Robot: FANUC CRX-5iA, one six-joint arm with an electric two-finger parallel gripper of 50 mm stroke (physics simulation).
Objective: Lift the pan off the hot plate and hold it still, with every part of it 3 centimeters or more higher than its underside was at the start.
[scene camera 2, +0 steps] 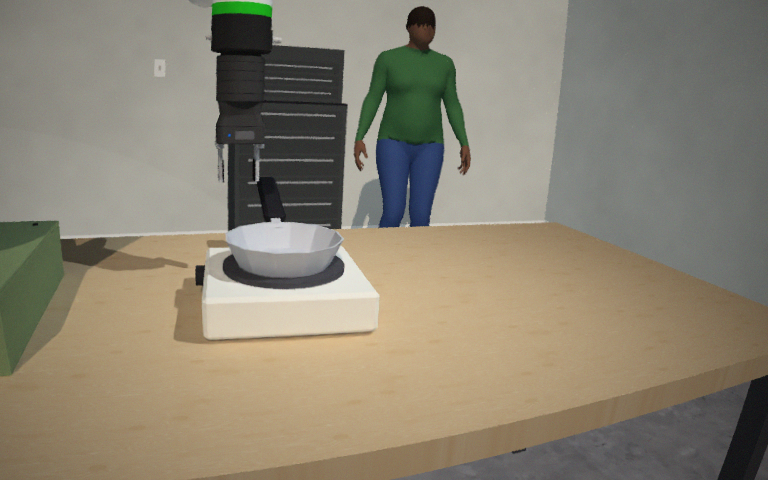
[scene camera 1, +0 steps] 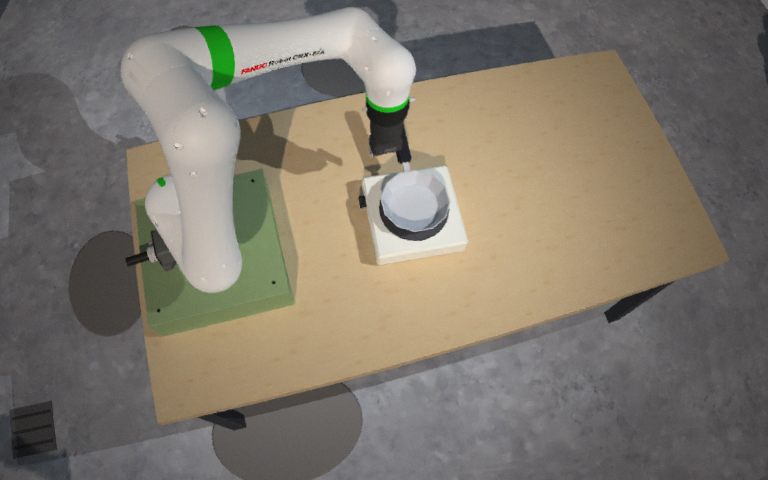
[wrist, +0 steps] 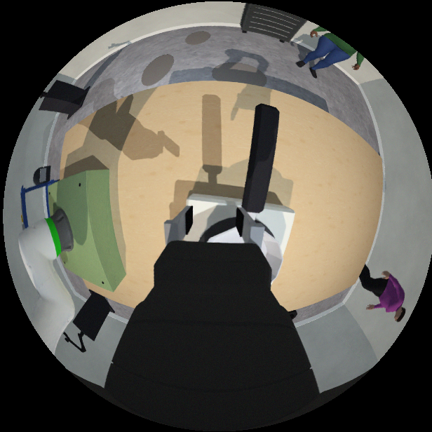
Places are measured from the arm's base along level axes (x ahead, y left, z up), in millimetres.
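Pixels of known places: gripper, fingertip midpoint: point(scene camera 2: 238, 180) point(scene camera 1: 382, 151).
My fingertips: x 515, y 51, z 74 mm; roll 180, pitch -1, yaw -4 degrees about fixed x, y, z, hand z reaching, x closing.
Ahead of a thing's pixels: the offset from my fingertips to its middle. Level surfaces: height alone.
A light grey faceted pan @[dy -27, dx +59, dz -62 mm] point(scene camera 1: 415, 199) point(scene camera 2: 284, 249) point(wrist: 274, 256) sits upright on the black disc of the white hot plate @[dy -126, dx +39, dz -142 mm] point(scene camera 1: 421, 254) point(scene camera 2: 289, 316) point(wrist: 284, 218). Its black handle @[dy +73, dx +72, dz -47 mm] point(scene camera 1: 403, 148) point(scene camera 2: 270, 199) point(wrist: 262, 155) slopes up and away from the bowl, towards the table's far edge. My gripper point(scene camera 2: 238, 174) point(wrist: 214, 215) points down, open and empty, above and left of the handle's root. In the wrist view the handle passes outside the right finger, not between the fingers. The fingertips are largely hidden in scene camera 1. The gripper's body hides part of the pan in the wrist view.
The green robot base point(scene camera 1: 257, 249) point(scene camera 2: 28, 294) point(wrist: 100, 225) stands at the table's left end. A black knob @[dy -49, dx -71, dz -144 mm] point(scene camera 1: 362, 201) point(scene camera 2: 199, 275) sticks out from the hot plate's left side. A dark drawer cabinet point(scene camera 2: 294, 127) and a person in green point(scene camera 2: 417, 96) stand beyond the table @[dz -179 mm] point(scene camera 1: 538, 169) point(scene camera 2: 509, 316).
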